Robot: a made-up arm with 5 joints.
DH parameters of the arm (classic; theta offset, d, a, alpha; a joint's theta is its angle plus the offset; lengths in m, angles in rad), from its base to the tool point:
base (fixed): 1.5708 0.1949 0 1.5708
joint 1: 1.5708 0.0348 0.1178 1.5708
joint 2: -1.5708 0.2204 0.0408 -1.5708
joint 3: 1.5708 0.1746 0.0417 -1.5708
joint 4: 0 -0.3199 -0.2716 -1.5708
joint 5: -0.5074 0 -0.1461 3.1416
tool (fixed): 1.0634 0.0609 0 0
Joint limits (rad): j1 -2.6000..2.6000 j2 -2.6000..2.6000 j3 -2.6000..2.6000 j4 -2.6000..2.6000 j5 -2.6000..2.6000
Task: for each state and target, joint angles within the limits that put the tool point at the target. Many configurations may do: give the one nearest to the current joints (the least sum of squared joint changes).
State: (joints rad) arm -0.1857 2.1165 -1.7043 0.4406 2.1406
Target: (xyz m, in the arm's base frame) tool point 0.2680 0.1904 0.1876
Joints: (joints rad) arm 0.4790 1.5068 -2.4735 -0.0657 2.2485
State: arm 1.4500 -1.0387 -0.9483 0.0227 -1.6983
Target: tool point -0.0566 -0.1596 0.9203
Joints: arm 1.3926 -0.7955 -1.4219 -0.2597 -1.5966
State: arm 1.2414 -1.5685 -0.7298 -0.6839 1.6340
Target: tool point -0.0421 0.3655 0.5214
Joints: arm 0.7758 -1.4614 -0.2680 -0.6019 1.9578
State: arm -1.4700 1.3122 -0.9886 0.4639 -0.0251
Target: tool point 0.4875 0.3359 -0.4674
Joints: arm -1.5639 1.3559 -0.9434 0.7536 -0.0848
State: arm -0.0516 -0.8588 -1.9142 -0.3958 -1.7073
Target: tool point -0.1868 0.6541 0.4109
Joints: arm -0.1032 -1.3881 -1.6712 0.0745 -1.8588
